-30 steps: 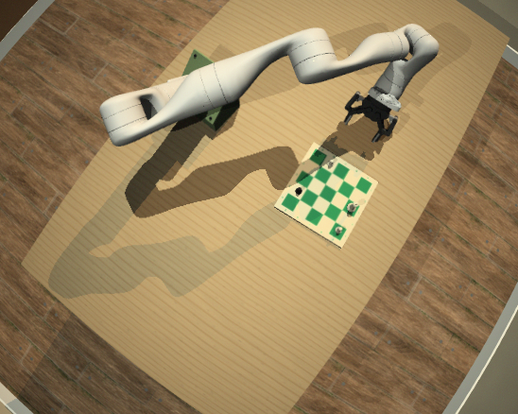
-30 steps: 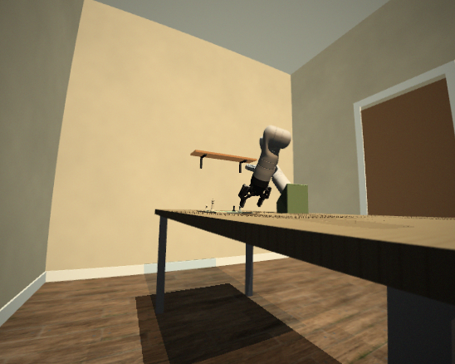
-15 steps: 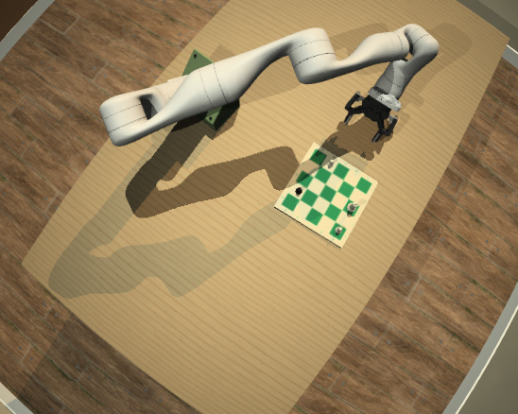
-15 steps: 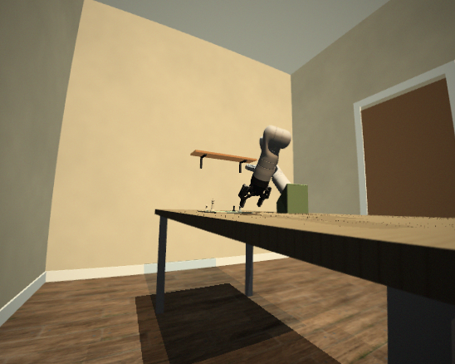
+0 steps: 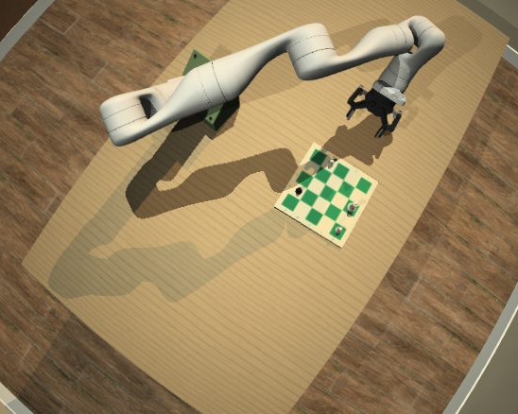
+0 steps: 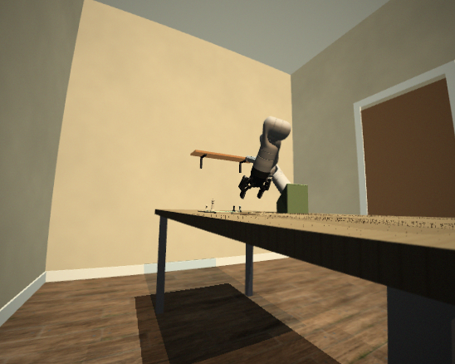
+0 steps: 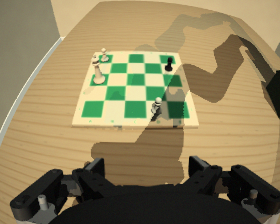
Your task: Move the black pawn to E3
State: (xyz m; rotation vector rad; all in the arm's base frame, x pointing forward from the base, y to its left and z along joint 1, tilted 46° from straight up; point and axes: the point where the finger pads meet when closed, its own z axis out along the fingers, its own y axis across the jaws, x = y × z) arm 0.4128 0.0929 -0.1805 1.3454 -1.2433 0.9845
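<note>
The black pawn is 4 cm behind my hand, 24 cm to the right of it and 6 cm below it. From my hand the other things lie so: green-and-cream chessboard 3 cm ahead, 20 cm to the right, 7 cm below.
</note>
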